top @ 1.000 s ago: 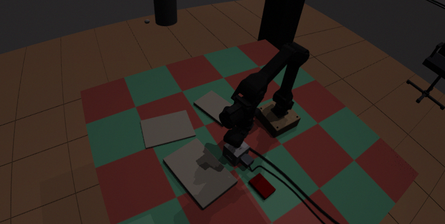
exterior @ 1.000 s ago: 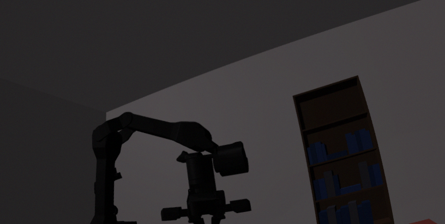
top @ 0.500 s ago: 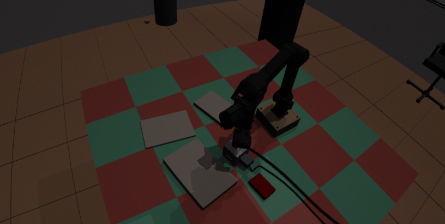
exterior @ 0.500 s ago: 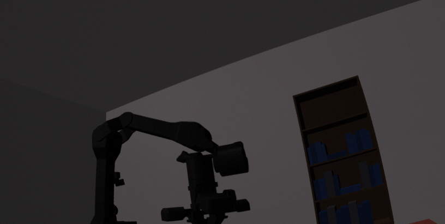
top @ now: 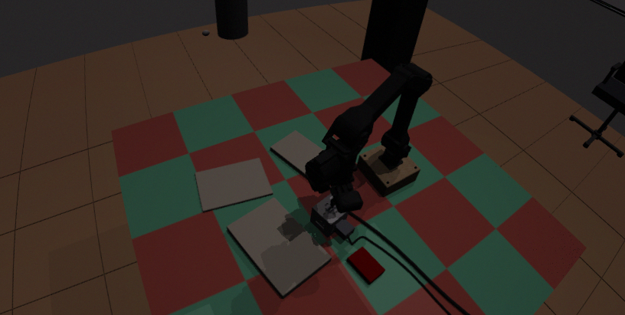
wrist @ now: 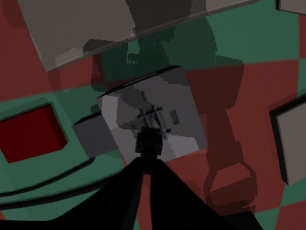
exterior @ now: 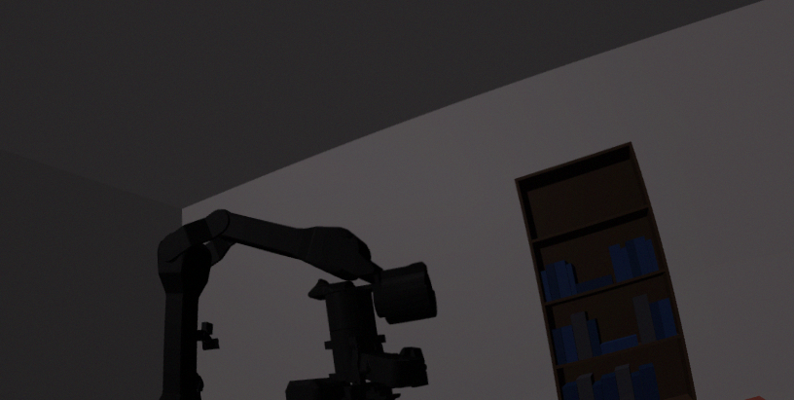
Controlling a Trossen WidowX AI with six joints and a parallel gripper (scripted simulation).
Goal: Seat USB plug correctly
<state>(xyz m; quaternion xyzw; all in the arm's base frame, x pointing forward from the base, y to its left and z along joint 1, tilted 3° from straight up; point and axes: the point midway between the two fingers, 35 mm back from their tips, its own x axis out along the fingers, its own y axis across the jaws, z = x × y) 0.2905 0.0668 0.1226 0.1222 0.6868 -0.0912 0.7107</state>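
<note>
Now: the dark USB plug 2 cm below my gripper tip. The rest, counted from my gripper tip: red block 1 cm behind, 17 cm to the left, 12 cm below.
</note>
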